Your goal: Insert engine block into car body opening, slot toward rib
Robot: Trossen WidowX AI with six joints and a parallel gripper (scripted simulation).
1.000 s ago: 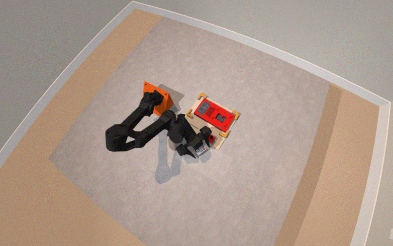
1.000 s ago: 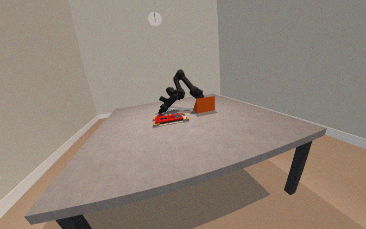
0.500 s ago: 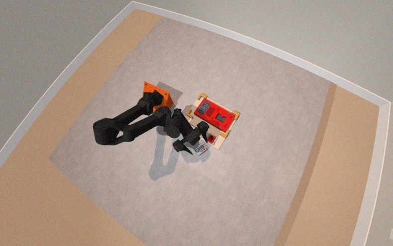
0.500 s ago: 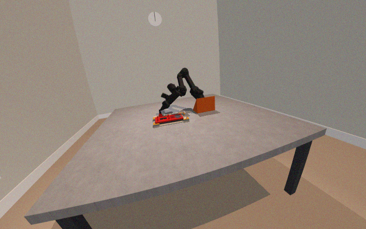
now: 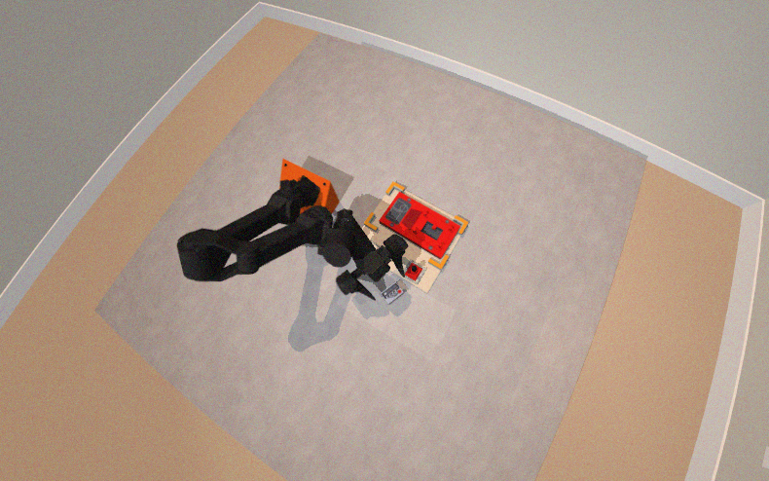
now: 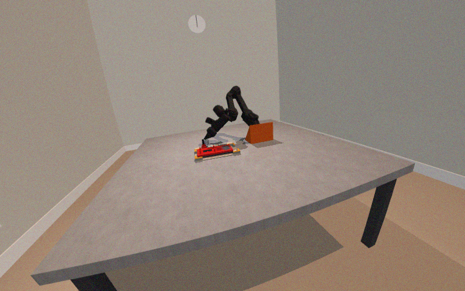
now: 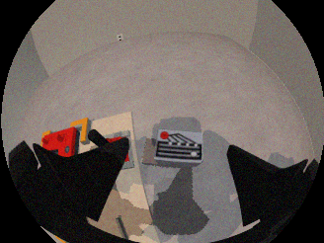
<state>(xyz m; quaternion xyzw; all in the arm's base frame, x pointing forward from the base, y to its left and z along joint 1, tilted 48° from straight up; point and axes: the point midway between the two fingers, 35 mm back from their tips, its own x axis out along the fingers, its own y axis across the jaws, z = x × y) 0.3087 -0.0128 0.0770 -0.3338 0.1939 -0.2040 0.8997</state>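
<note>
Now: gripper tip 40 mm above the engine block.
</note>
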